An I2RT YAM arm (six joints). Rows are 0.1 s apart.
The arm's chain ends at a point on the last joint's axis. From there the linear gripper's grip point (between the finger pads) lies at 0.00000 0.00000 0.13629 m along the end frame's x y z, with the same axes.
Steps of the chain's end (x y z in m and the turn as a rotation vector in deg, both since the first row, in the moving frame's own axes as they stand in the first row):
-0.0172 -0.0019 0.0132 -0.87 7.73 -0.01
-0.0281 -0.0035 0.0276 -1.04 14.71 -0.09
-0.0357 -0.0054 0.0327 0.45 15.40 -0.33
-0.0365 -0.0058 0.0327 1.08 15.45 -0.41
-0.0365 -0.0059 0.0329 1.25 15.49 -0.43
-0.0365 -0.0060 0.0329 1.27 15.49 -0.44
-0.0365 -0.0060 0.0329 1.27 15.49 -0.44
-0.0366 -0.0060 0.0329 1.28 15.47 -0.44
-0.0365 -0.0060 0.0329 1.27 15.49 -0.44
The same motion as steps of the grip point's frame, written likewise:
0.0011 0.0002 0.0119 -0.87 7.73 -0.01
0.0065 -0.0011 0.0231 -1.04 14.71 -0.09
0.0005 -0.0066 0.0278 0.45 15.40 -0.33
-0.0002 -0.0085 0.0278 1.08 15.45 -0.41
-0.0001 -0.0090 0.0279 1.25 15.49 -0.43
-0.0001 -0.0091 0.0279 1.27 15.49 -0.44
-0.0001 -0.0091 0.0279 1.27 15.49 -0.44
-0.0003 -0.0091 0.0279 1.28 15.47 -0.44
-0.0001 -0.0091 0.0279 1.27 15.49 -0.44

